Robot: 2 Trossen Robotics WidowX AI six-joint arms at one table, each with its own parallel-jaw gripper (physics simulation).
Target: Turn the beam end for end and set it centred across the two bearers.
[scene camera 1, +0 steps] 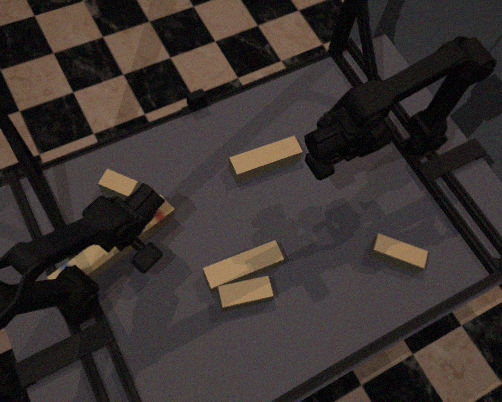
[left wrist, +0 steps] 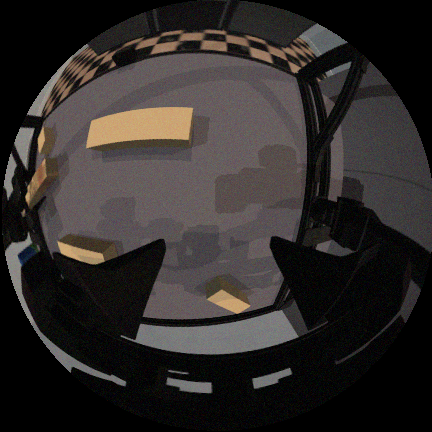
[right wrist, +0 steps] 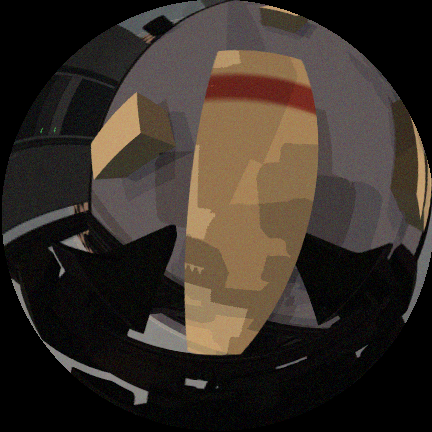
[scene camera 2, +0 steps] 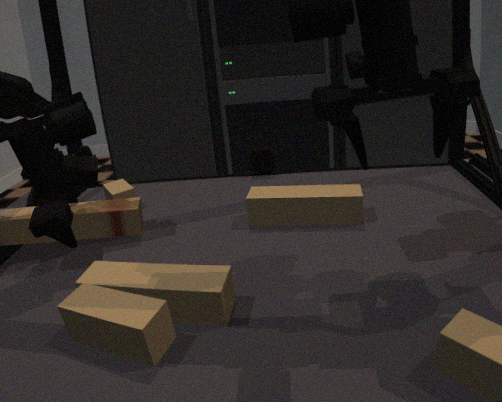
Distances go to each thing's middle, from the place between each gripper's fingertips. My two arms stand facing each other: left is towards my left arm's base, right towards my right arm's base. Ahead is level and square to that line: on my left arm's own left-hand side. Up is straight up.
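I find the long beam (scene camera 2: 118, 217) 9 cm behind my left hand and 53 cm to the right of it, and also 10 cm below it.
My right hand is 3 cm to the left of the long beam and 1 cm short of it, while being 2 cm below it. Going by its middle, the beam is nearer to my right hand than to my left hand.
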